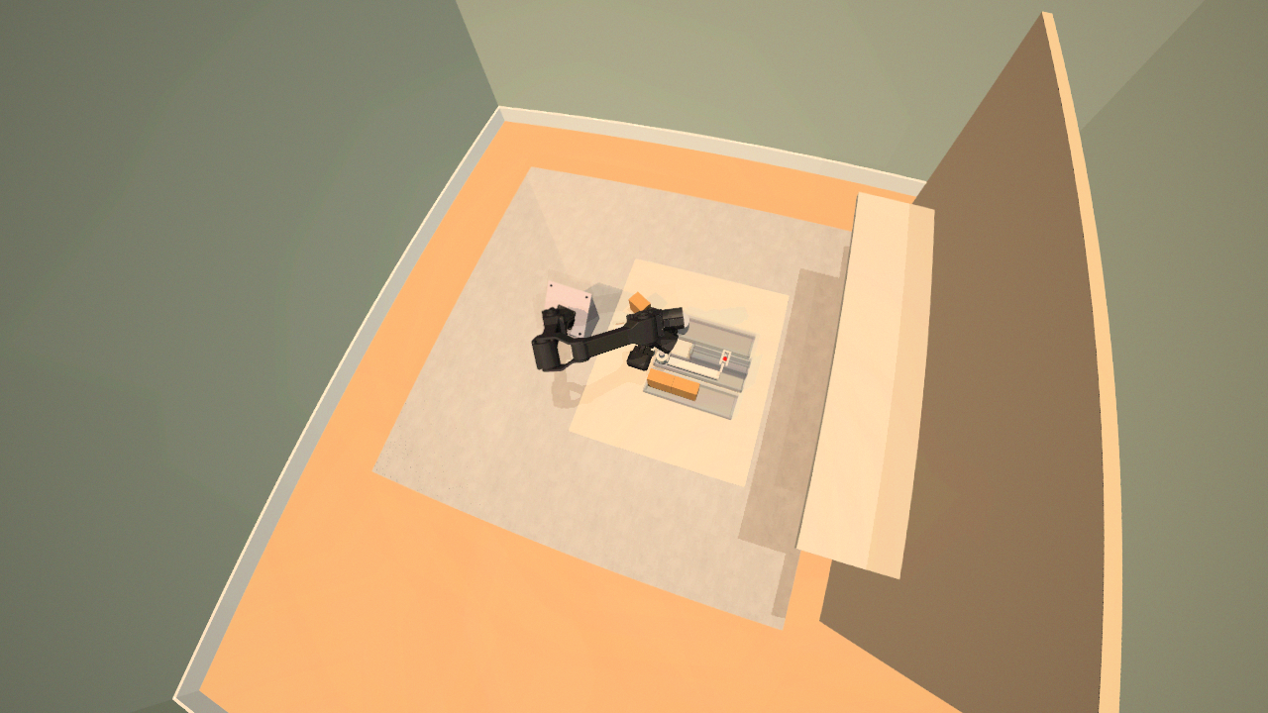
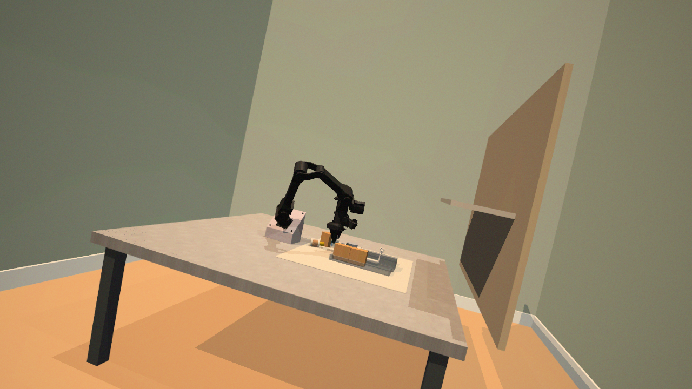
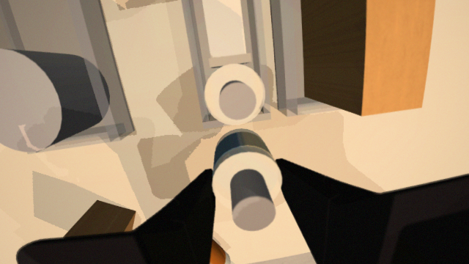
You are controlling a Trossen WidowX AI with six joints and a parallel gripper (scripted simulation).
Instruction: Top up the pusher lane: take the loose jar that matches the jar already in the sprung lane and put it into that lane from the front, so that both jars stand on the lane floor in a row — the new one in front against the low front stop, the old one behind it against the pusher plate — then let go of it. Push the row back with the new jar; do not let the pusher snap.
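Right now the grey lid is 13 cm to the left of my gripper tip, 4 cm ahead of it and 3 cm below it. Also, from my gripper tip: grey lane rack (18 cm ahead, 5 cm to the left, 4 cm below).
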